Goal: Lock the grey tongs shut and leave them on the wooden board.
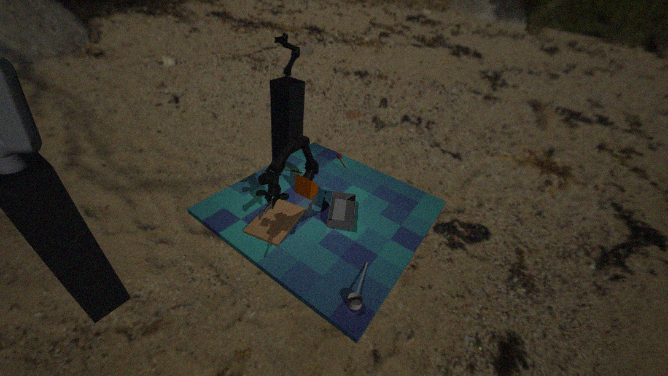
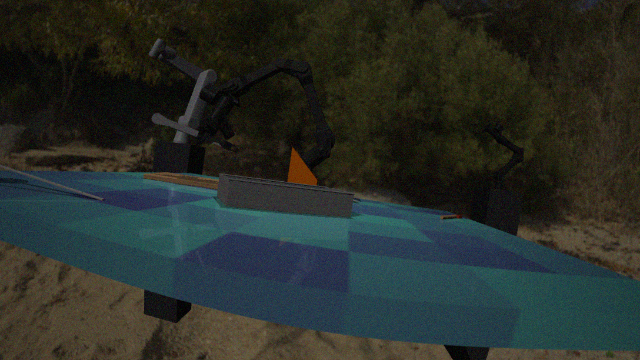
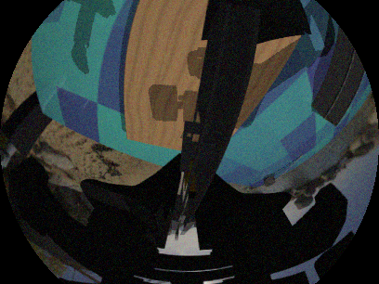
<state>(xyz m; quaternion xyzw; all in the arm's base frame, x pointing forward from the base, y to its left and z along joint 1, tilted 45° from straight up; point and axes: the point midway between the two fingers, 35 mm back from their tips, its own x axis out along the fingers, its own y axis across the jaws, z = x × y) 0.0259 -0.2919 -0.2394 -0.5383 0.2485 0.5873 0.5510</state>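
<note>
Right now my gripper tip is 12 cm above the wooden board and 4 cm to the right of it. From my gripper tip the other things lie so: grey roasting tin: 37 cm to the left, 28 cm ahead, 10 cm below.
</note>
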